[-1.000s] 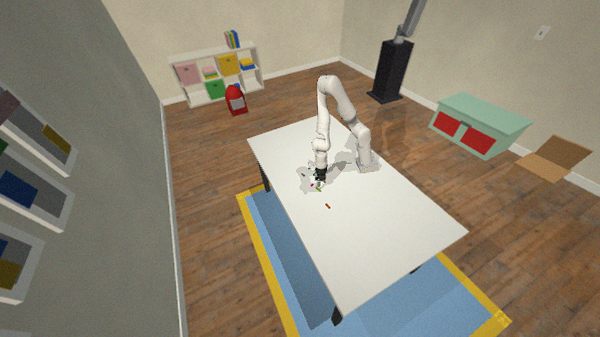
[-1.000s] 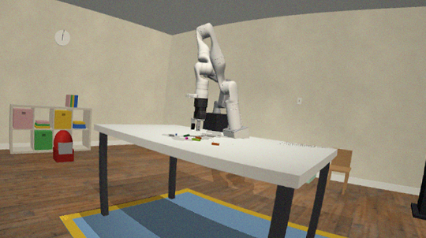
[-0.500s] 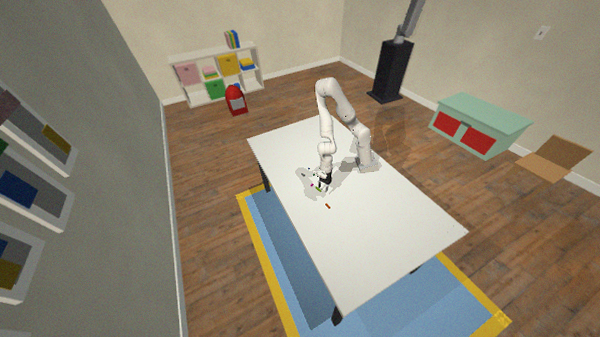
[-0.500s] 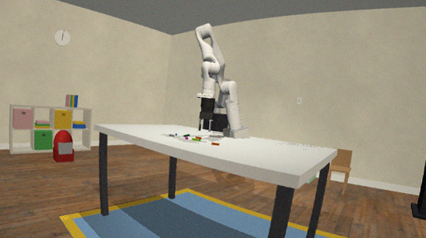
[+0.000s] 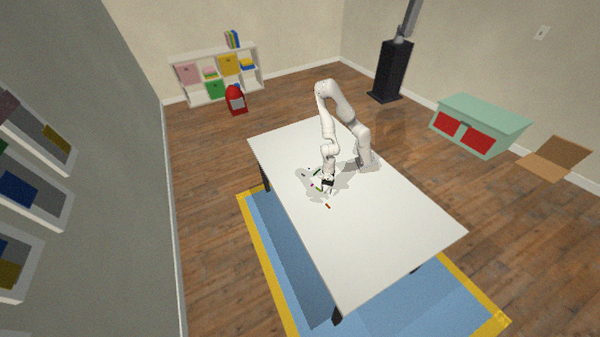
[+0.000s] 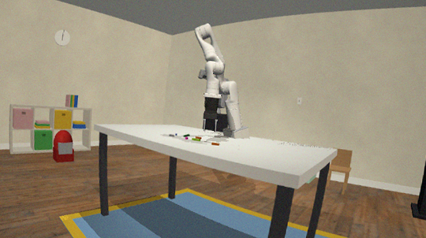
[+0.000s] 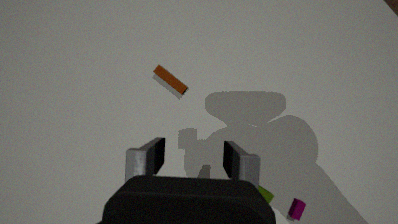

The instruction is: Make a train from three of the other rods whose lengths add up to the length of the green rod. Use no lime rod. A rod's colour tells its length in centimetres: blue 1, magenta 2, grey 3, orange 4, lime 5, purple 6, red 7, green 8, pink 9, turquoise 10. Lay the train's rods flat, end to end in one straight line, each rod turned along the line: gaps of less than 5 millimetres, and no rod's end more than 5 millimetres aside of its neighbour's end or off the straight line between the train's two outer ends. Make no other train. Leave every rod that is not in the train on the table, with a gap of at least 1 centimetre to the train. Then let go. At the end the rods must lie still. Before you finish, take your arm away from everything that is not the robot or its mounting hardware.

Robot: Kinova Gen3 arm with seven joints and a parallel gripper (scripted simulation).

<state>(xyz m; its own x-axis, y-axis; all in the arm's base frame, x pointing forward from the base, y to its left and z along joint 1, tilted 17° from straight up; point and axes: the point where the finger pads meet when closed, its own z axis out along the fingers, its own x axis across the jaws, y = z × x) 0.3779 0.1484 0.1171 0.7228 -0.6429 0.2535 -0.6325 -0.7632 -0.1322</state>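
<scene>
Right now my hand is 290 mm to the left of the blue rod and 70 mm above it. From my hand the other things lie so: green rod (230 mm to the right, 70 mm below, 40 mm behind); then lime rod (80 mm to the right, 70 mm below, 20 mm ahead); then magenta rod (130 mm to the right, 70 mm below, 40 mm ahead).
</scene>
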